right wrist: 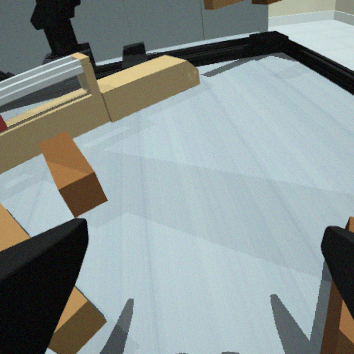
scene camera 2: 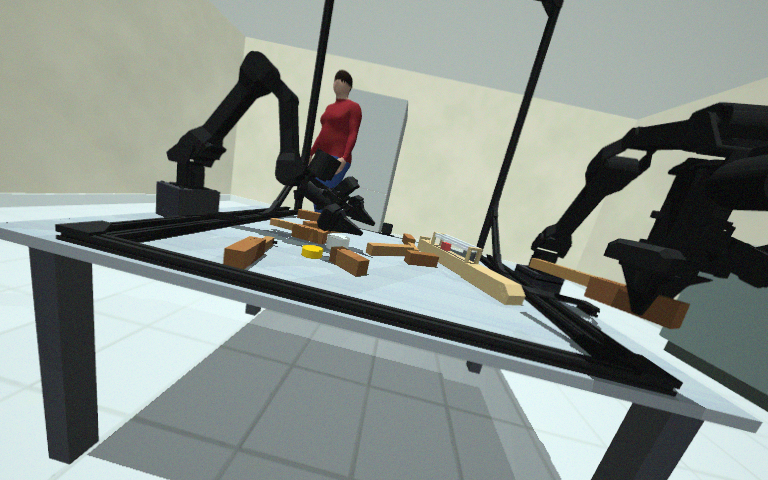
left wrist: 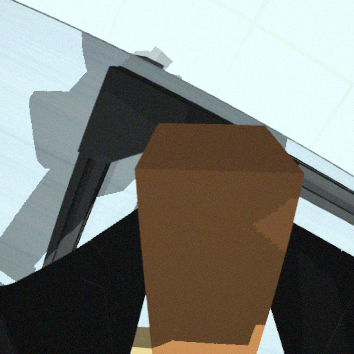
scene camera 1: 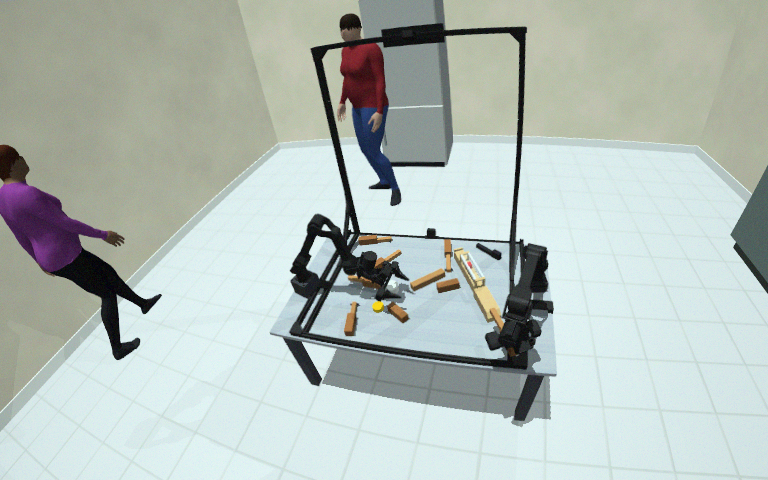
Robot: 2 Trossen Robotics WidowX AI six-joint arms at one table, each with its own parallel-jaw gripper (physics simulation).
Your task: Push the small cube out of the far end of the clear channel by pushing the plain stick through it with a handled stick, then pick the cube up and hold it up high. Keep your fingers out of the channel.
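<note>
The clear channel (scene camera 1: 476, 277) (scene camera 2: 473, 254) (right wrist: 87, 75) stands on a tan base, right of the table's middle in scene camera 1. The small red cube (scene camera 1: 469, 264) (scene camera 2: 445, 246) (right wrist: 2, 124) is inside its back half. My left gripper (scene camera 1: 512, 344) (scene camera 2: 659, 301) (left wrist: 205, 216) is shut on the thick handle of a brown handled stick (scene camera 1: 497, 318) (scene camera 2: 557, 271) (left wrist: 215, 200), held above the front right corner, its thin shaft toward the channel. My right gripper (scene camera 1: 403, 287) (scene camera 2: 367, 228) (right wrist: 207, 234) is open and empty, low over the left half. A plain brown bar (scene camera 1: 427, 280) (scene camera 2: 389, 249) lies left of the channel; whether a stick is inside is unclear.
A tan block (scene camera 1: 485, 302) (scene camera 2: 487, 283) (right wrist: 150, 82) runs frontward from the channel. A short brown block (scene camera 1: 448, 285) (scene camera 2: 420, 258) (right wrist: 67, 162) lies beside it. A yellow disc (scene camera 1: 377, 306) (scene camera 2: 312, 251), a white piece (scene camera 1: 392, 285) (scene camera 2: 338, 241) and several brown pieces lie around the right gripper.
</note>
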